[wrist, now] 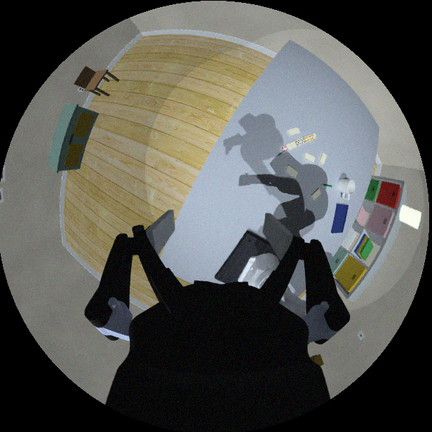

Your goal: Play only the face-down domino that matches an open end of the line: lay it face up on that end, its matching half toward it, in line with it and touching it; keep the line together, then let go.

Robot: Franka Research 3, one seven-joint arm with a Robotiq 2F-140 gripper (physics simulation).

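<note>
The line of face-up dominoes (pixel 299 142) lies on the table, up and to the right of the middle of the wrist view; its pips are too small to read. Several plain, pale face-down dominoes lie apart around it: one (pixel 293 131) above the line, one (pixel 309 157) and another (pixel 323 158) below its right part, one (pixel 291 171) in shadow farther down, and one (pixel 316 194) in shadow lower still. My gripper (pixel 219 221) is wide open and empty, high above the table edge, away from the dominoes.
The grey-blue table (pixel 320 90) also bears a white mug (pixel 346 186), a green stick (pixel 327 185), a dark blue box (pixel 339 218) and a black base (pixel 242 255). A shelf unit with coloured bins (pixel 388 194) stands beyond its right edge. A cabinet (pixel 63 137) and a chair (pixel 99 80) stand at the left.
</note>
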